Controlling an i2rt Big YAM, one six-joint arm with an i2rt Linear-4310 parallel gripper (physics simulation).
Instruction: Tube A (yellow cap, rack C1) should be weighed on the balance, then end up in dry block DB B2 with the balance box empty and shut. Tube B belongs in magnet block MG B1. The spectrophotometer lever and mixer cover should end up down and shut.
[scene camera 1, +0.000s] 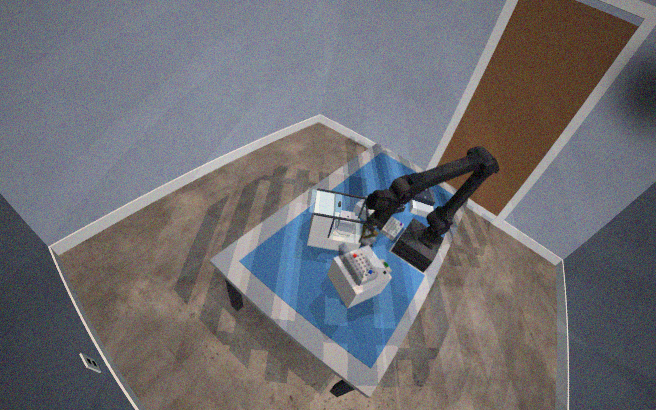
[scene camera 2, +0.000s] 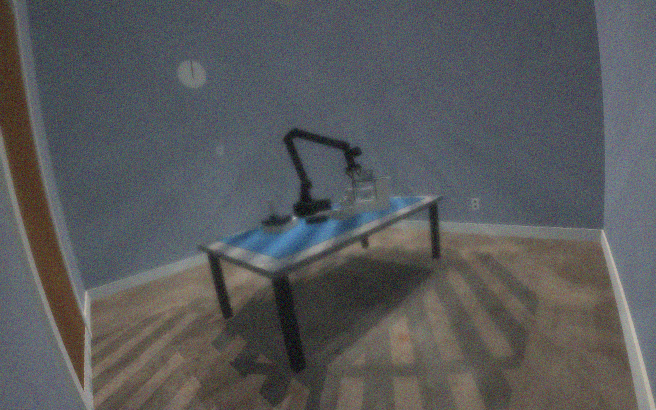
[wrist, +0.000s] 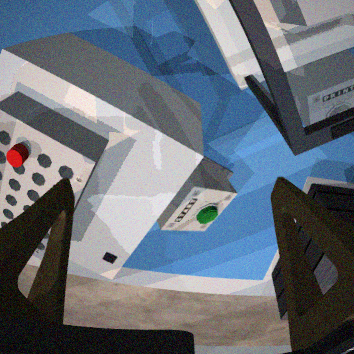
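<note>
My gripper (scene camera 1: 369, 235) (scene camera 2: 354, 173) (wrist: 173, 187) is open and empty, pointing down beside the balance, on the side towards the white machine. The balance (scene camera 1: 321, 233) (scene camera 2: 382, 192) (wrist: 267, 65) has a dark-edged glass box; a pale glass panel (scene camera 1: 326, 201) with a dark handle lies at its far left. A white machine (scene camera 1: 350, 287) (wrist: 135, 200) carries a sloped panel of holes with a red cap (scene camera 1: 355, 255) (wrist: 17, 155); a blue cap (scene camera 1: 370, 272) also shows. A small white block (scene camera 1: 393, 228) has holes. A black-topped device (scene camera 1: 422, 207) (scene camera 2: 276, 222) stands behind. Tubes A and B cannot be identified.
A small unit with a green knob (scene camera 1: 386, 265) (wrist: 207, 215) sits beside the white machine. The black arm base (scene camera 1: 419, 245) (scene camera 2: 312, 206) stands near the table edge. The arm hides part of the back of the blue mat (scene camera 1: 295, 272) (scene camera 2: 290, 245).
</note>
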